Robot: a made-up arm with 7 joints. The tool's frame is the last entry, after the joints.
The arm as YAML. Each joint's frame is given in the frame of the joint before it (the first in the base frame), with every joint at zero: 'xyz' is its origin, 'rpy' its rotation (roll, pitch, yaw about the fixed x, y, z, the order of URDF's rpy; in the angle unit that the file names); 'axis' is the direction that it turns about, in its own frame. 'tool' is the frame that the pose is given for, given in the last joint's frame.
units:
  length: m
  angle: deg
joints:
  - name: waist
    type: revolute
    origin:
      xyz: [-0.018, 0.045, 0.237]
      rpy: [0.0, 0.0, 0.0]
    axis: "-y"
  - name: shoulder
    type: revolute
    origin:
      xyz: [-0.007, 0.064, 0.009]
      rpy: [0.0, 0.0, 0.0]
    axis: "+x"
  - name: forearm
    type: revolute
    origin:
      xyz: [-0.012, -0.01, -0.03]
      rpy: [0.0, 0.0, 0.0]
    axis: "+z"
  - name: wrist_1
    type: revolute
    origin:
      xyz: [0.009, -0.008, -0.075]
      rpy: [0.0, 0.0, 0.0]
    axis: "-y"
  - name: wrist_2
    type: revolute
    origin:
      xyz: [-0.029, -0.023, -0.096]
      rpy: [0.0, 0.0, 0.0]
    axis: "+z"
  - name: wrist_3
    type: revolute
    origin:
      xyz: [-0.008, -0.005, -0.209]
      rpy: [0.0, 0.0, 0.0]
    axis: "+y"
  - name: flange
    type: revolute
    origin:
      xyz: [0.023, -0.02, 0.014]
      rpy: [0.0, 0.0, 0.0]
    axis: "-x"
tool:
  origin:
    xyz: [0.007, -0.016, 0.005]
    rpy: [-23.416, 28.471, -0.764]
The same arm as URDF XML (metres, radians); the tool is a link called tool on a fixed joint. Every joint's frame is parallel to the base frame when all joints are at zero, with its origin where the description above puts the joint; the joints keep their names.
<robot name="arm">
  <joint name="tool_joint" type="fixed">
    <parent link="link7"/>
    <child link="tool"/>
    <origin xyz="0.007 -0.016 0.005" rpy="-0.4087 0.4969 -0.0133"/>
  </joint>
  <joint name="flange" type="continuous">
    <parent link="link6"/>
    <child link="link7"/>
    <origin xyz="0.023 -0.02 0.014" rpy="0 0 0"/>
    <axis xyz="-1 0 0"/>
  </joint>
  <joint name="wrist_3" type="continuous">
    <parent link="link5"/>
    <child link="link6"/>
    <origin xyz="-0.008 -0.005 -0.209" rpy="0 0 0"/>
    <axis xyz="0 1 0"/>
  </joint>
  <joint name="wrist_2" type="continuous">
    <parent link="link4"/>
    <child link="link5"/>
    <origin xyz="-0.029 -0.023 -0.096" rpy="0 0 0"/>
    <axis xyz="0 0 1"/>
  </joint>
  <joint name="wrist_1" type="continuous">
    <parent link="link3"/>
    <child link="link4"/>
    <origin xyz="0.009 -0.008 -0.075" rpy="0 0 0"/>
    <axis xyz="0 -1 0"/>
  </joint>
  <joint name="forearm" type="continuous">
    <parent link="link2"/>
    <child link="link3"/>
    <origin xyz="-0.012 -0.01 -0.03" rpy="0 0 0"/>
    <axis xyz="0 0 1"/>
  </joint>
  <joint name="shoulder" type="continuous">
    <parent link="link1"/>
    <child link="link2"/>
    <origin xyz="-0.007 0.064 0.009" rpy="0 0 0"/>
    <axis xyz="1 0 0"/>
  </joint>
  <joint name="waist" type="continuous">
    <parent link="base"/>
    <child link="link1"/>
    <origin xyz="-0.018 0.045 0.237" rpy="0 0 0"/>
    <axis xyz="0 -1 0"/>
  </joint>
  <link name="base"/>
  <link name="link1"/>
  <link name="link2"/>
  <link name="link3"/>
  <link name="link4"/>
  <link name="link5"/>
  <link name="link6"/>
  <link name="link7"/>
  <link name="tool"/>
</robot>

